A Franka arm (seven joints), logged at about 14 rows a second.
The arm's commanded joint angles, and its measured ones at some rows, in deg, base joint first. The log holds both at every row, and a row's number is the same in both.
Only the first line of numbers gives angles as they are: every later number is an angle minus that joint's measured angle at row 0.
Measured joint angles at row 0:
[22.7, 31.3, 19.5, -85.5, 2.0, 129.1, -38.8]
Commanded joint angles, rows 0 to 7:
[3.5, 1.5, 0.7, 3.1, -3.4, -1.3, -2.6]
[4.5, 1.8, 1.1, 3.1, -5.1, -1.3, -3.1]
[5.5, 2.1, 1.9, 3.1, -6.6, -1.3, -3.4]
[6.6, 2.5, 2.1, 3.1, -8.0, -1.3, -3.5]
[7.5, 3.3, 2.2, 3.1, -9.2, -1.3, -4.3]
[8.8, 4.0, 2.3, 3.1, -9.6, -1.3, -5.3]
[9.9, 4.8, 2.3, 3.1, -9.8, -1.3, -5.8]
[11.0, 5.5, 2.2, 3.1, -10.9, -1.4, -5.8]
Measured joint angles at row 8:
[9.4, 3.2, 2.0, 1.1, -9.1, -0.3, -4.1]
